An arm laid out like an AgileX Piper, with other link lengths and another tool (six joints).
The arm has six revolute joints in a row. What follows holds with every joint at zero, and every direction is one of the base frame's. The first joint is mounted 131.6 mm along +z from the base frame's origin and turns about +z. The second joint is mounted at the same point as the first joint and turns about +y. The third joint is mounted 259.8 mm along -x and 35.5 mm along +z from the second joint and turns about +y. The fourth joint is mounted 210.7 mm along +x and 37.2 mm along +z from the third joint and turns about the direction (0.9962, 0, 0.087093). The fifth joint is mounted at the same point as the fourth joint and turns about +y. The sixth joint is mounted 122.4 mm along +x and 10.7 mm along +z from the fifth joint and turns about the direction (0.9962, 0, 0.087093). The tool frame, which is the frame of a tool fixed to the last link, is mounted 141.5 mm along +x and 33.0 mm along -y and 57.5 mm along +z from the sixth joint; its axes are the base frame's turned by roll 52.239, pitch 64.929 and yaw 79.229 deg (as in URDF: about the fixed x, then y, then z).
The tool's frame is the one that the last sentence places.
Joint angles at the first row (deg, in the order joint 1, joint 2, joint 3, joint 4, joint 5, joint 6):
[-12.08 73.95 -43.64 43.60 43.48 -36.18]
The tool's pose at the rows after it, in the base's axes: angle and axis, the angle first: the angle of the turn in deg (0 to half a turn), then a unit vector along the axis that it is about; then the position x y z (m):
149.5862 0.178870 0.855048 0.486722 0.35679 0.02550 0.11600
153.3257 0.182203 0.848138 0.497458 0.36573 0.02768 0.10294
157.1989 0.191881 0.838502 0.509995 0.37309 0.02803 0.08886
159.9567 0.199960 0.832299 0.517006 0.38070 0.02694 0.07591
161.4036 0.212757 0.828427 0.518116 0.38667 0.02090 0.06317
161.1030 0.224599 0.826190 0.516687 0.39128 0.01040 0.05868
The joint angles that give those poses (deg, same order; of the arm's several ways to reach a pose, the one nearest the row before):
[-13.96 78.86 -46.33 46.61 44.68 -39.55]
[-15.30 84.64 -50.04 47.51 48.00 -41.30]
[-16.89 90.48 -53.99 48.05 51.72 -42.15]
[-17.70 95.46 -57.41 48.15 53.89 -42.38]
[-18.58 99.24 -59.57 48.15 54.50 -42.38]
[-19.91 100.85 -60.73 48.15 54.50 -42.38]

